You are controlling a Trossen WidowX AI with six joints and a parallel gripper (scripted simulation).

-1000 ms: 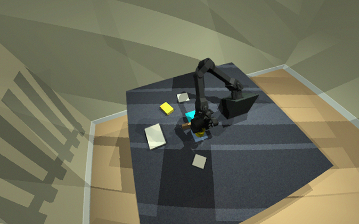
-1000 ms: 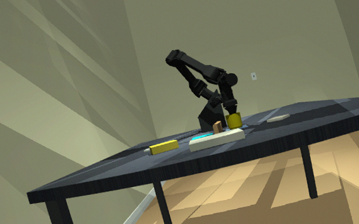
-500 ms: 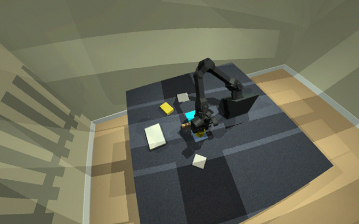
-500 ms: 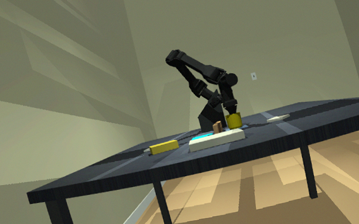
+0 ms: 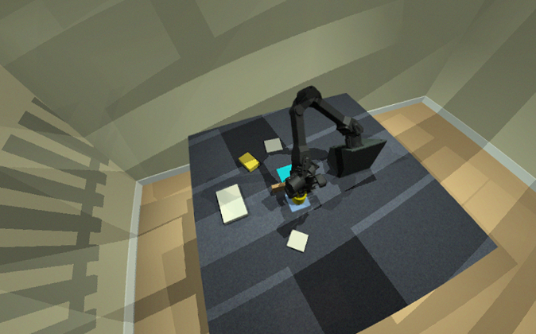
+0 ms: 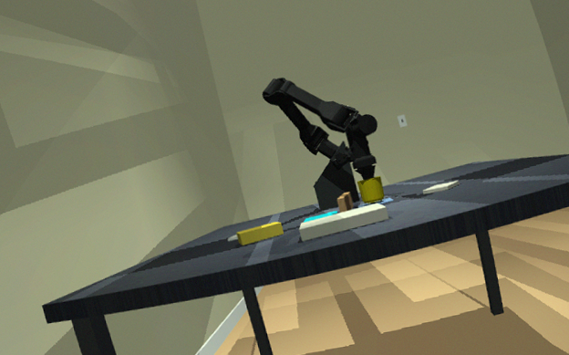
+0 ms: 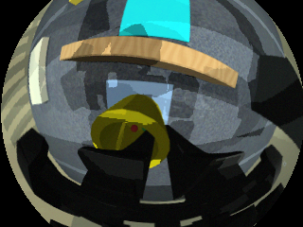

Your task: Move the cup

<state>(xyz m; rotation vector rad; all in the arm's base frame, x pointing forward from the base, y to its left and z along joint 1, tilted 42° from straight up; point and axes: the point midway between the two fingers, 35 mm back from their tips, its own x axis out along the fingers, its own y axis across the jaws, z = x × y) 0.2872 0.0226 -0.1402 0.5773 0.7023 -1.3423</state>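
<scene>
My gripper tip is 16 cm to the left of the cyan pad, 5 cm above it and 4 cm short of it. The rest, counted from my gripper tip: wooden bar (8 cm to the right, 4 cm ahead, 3 cm below); yellow cup (2 cm ahead); red marble (3 cm ahead, 2 cm to the left, 2 cm below).
</scene>
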